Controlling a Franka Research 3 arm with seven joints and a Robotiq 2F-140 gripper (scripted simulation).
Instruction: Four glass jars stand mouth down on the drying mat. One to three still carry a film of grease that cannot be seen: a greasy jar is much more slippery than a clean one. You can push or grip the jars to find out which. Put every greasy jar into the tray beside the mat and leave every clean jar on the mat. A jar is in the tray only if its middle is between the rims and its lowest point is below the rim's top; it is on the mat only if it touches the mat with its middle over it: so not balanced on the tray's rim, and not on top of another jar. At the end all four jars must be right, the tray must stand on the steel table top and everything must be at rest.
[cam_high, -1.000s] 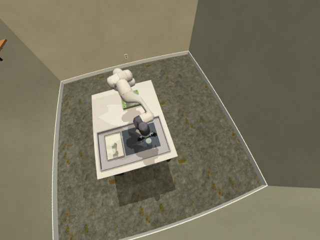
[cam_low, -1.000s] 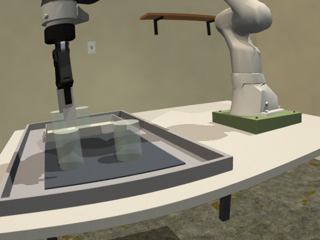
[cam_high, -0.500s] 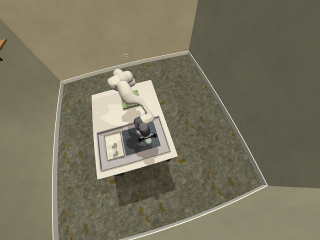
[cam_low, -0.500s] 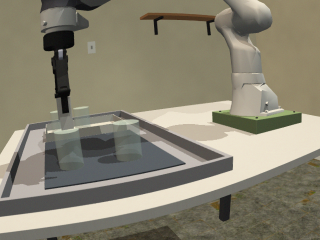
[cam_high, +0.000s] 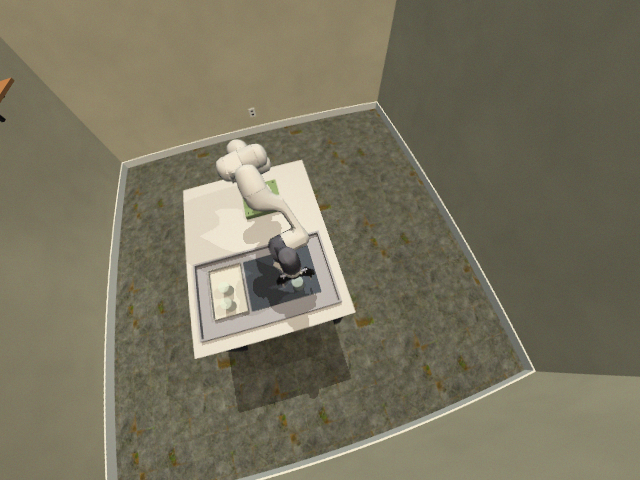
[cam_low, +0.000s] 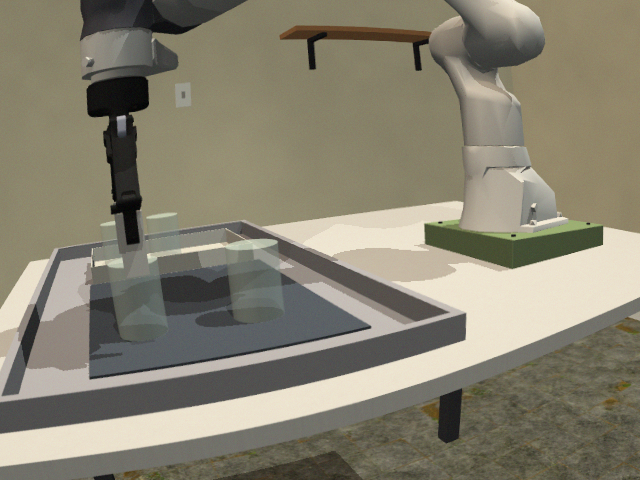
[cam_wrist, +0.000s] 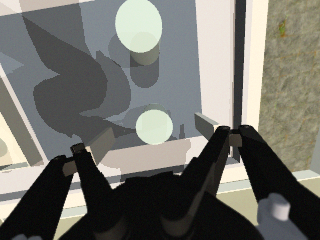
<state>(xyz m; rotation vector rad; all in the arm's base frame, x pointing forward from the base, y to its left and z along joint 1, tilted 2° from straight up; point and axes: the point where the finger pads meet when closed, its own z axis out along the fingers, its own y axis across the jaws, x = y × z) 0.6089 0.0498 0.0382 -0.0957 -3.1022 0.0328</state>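
My gripper is now 9 cm past the dark mat, 8 cm to the left of it and 10 cm above it. From my hand the other things lie so: cream tray (11 cm behind, 40 cm to the right, 9 cm below).
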